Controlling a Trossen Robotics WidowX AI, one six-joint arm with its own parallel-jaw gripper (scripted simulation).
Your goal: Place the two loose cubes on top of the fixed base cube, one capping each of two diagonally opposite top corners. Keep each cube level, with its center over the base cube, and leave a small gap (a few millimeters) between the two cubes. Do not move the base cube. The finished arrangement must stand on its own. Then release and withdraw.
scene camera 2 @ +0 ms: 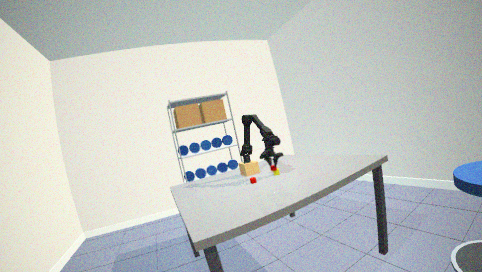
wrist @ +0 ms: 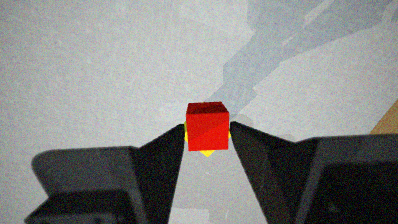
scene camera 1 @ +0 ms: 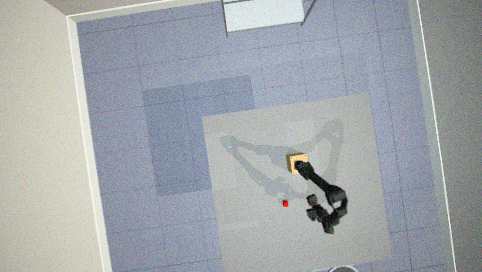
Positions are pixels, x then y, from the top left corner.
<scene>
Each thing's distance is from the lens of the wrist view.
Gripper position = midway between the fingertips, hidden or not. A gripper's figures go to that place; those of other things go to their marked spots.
my gripper (wrist: 207, 127): 11 cm
red cube (wrist: 207, 123): 10 cm
</scene>
